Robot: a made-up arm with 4 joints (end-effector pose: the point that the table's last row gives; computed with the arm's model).
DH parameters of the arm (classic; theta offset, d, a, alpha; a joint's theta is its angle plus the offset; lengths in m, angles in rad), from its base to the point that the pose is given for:
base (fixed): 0 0.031 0 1.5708
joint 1: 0 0.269 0.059 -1.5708
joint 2: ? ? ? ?
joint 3: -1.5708 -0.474 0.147 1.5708
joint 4: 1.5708 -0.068 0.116 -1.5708
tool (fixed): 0 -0.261 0 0
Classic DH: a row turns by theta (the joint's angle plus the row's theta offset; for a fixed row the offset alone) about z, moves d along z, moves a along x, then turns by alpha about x.
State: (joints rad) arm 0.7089 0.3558 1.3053 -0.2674
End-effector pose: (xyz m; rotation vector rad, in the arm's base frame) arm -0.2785 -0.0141 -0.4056 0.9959 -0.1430 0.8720
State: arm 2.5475 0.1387 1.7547 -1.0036
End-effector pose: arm 0.4924 0.0063 -0.3430 -0.4834 -0.9859 1.7995
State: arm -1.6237 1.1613 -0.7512 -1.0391
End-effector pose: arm -0.4258 -0.9395 0.0575 -0.3745 1.8078 1.4736
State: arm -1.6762 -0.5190 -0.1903 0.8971
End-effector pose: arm -0.3187 -0.1490 0.1653 -0.5645 0.8083 0.0345
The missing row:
joint 2: 1.5708 -0.103 0 1.5708
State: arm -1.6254 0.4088 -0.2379 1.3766
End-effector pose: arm -0.1923 -0.3042 0.1806 0.3901 0.1956 0.2628
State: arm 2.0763 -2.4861 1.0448 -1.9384
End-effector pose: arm -0.2617 0.0560 0.7626 1.8436 -1.3384 1.3438
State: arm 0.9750 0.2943 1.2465 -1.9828
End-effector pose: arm -0.3302 -0.3336 -0.6092 -0.1482 1.0463 1.3246
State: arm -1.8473 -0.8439 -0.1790 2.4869
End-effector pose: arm 0.0523 0.0951 0.1660 -0.6092 -0.5240 0.6193
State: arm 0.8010 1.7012 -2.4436 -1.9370
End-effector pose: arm 0.2338 -1.0015 0.2396 -0.8826 -1.1128 -1.3042
